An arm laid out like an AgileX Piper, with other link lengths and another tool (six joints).
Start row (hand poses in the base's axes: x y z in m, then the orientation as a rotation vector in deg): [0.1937 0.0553 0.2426 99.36 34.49 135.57]
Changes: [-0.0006 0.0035 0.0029 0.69 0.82 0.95]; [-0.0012 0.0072 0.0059 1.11 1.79 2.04]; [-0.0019 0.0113 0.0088 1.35 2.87 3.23]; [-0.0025 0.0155 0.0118 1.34 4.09 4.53]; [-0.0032 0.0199 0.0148 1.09 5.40 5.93]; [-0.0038 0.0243 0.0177 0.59 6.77 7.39]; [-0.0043 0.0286 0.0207 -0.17 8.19 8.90]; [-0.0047 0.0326 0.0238 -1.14 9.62 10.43]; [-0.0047 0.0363 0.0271 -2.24 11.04 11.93]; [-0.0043 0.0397 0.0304 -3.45 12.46 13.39]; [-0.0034 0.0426 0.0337 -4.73 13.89 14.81]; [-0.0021 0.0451 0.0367 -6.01 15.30 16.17]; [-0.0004 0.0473 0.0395 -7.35 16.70 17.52]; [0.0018 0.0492 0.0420 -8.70 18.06 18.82]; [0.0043 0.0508 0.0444 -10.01 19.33 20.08]
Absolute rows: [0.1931 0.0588 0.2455 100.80 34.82 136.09]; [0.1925 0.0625 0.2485 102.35 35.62 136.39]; [0.1918 0.0666 0.2514 103.98 36.73 136.52]; [0.1912 0.0708 0.2544 105.69 38.27 136.42]; [0.1905 0.0752 0.2574 107.44 40.20 136.10]; [0.1899 0.0796 0.2603 109.14 42.49 135.54]; [0.1894 0.0839 0.2633 -110.56 -45.05 -134.47]; [0.1890 0.0879 0.2664 -110.93 -47.46 -132.06]; [0.1890 0.0916 0.2697 -111.29 -49.99 -129.66]; [0.1894 0.0950 0.2730 -111.67 -52.59 -127.26]; [0.1903 0.0979 0.2763 -112.05 -55.23 -124.84]; [0.1916 0.1004 0.2793 -112.42 -57.78 -122.44]; [0.1933 0.1026 0.2821 -112.76 -60.37 -120.03]; [0.1955 0.1045 0.2846 -113.05 -62.91 -117.65]; [0.1980 0.1061 0.2870 -113.25 -65.33 -115.37]
